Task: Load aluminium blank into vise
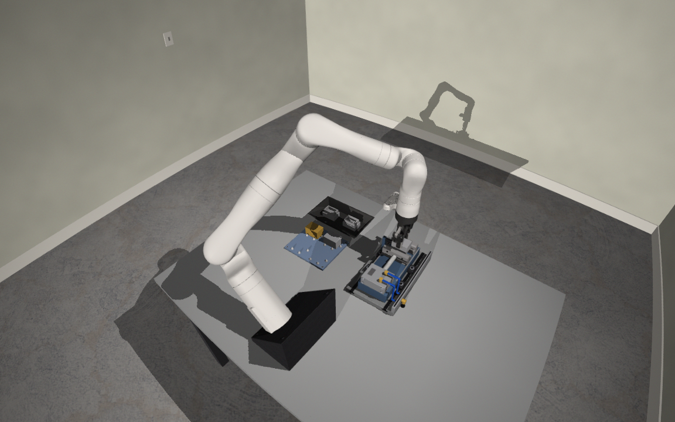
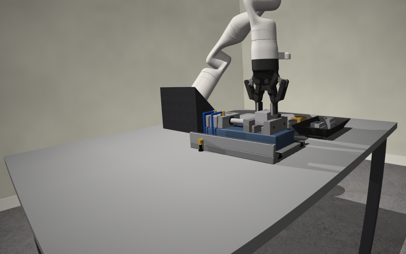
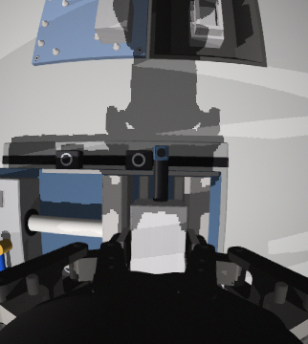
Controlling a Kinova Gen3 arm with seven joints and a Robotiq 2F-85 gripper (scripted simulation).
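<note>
Right now the aluminium blank is 20 mm below my hand. From my hand the other things lie so: brass blank (110 mm behind, 340 mm to the left, 90 mm below).
</note>
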